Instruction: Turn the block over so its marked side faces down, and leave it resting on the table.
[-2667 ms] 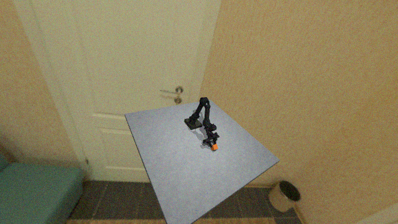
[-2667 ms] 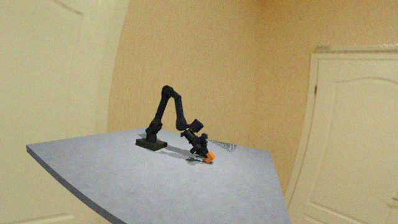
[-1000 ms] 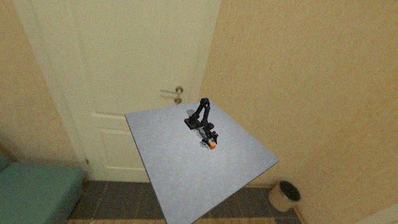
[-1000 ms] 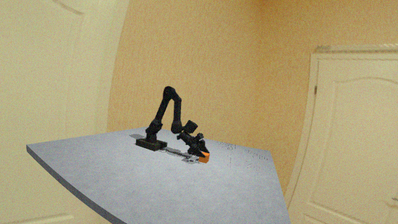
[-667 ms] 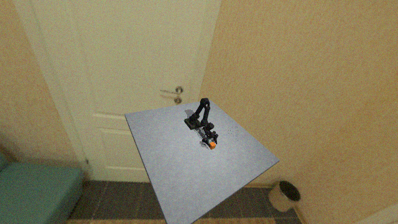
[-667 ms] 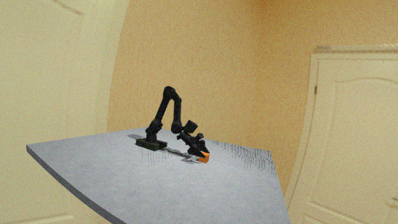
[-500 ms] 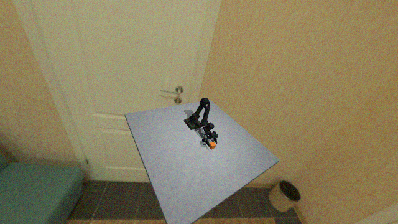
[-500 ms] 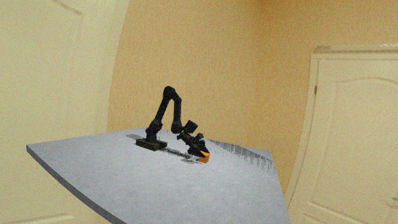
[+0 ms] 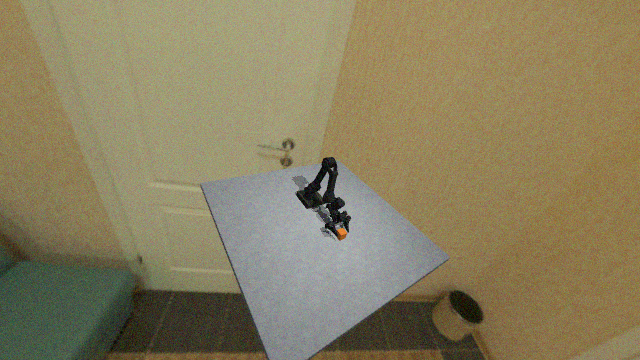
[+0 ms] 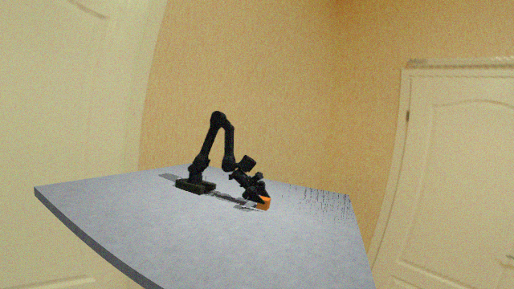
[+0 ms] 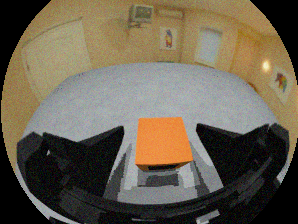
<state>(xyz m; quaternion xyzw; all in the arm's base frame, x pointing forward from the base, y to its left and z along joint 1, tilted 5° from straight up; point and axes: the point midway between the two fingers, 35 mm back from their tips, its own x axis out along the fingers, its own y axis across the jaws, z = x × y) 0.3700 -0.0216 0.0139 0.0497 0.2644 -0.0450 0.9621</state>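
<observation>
The orange block lies 30 mm behind my gripper tip and 20 mm below it.
</observation>
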